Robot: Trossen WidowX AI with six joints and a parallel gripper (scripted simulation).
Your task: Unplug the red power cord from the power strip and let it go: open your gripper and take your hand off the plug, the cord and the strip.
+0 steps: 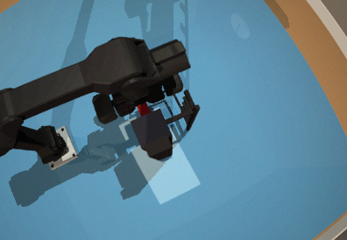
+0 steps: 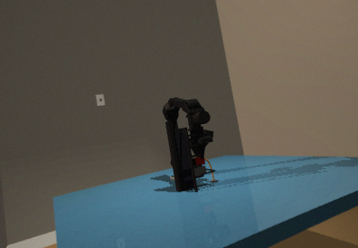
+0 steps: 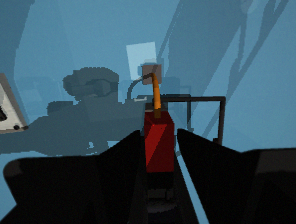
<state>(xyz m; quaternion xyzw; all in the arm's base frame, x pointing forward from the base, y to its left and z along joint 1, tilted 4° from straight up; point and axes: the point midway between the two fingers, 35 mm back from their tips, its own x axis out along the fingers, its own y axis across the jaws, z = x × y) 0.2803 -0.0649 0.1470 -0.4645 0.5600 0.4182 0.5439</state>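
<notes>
Right now my gripper tip is 3 cm to the left of the red plug.
</notes>
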